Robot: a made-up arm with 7 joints.
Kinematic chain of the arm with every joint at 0, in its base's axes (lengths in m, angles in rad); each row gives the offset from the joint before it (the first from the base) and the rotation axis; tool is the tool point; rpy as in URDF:
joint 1: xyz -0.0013 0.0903 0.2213 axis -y
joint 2: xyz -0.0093 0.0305 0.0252 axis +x
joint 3: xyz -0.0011 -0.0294 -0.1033 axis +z
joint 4: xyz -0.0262 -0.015 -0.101 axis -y
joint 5: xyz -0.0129 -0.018 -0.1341 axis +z
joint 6: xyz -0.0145 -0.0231 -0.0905 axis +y
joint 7: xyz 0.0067 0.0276 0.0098 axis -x
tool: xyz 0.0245 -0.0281 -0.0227 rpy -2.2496 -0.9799 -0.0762
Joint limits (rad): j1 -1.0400..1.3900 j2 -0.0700..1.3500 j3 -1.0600..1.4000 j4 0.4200..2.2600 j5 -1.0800..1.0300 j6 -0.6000..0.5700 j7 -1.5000..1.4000
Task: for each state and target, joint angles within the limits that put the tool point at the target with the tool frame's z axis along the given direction. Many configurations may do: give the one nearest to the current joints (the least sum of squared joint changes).
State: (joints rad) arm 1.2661 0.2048 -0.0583 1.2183 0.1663 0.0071 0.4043
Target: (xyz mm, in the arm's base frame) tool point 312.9 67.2 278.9 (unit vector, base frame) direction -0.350 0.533 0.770
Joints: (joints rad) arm 1.2098 0.1704 -0.0789 1.1729 0.0354 -0.2890 0.2086
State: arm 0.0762 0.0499 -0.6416 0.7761 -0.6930 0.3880 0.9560
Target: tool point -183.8 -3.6 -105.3 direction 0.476 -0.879 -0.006
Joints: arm -0.4675 0.0571 -1.0327 0.6877 -0.8317 -0.1894 0.2634
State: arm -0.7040 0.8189 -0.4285 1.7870 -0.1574 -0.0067 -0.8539
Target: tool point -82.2 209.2 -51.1 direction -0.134 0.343 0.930
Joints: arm -0.9830 0.5062 -0.0338 1.3236 0.2730 -0.6000 -1.4181
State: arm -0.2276 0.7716 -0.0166 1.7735 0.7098 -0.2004 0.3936
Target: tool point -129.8 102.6 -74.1 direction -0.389 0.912 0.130
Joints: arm -0.9581 0.0283 0.1667 1.0590 1.0300 -0.4950 -0.0815
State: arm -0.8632 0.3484 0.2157 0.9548 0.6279 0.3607 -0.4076
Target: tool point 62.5 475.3 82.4 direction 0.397 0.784 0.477
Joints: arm -0.9463 1.3148 0.6616 0.8536 0.7387 0.4629 0.1518
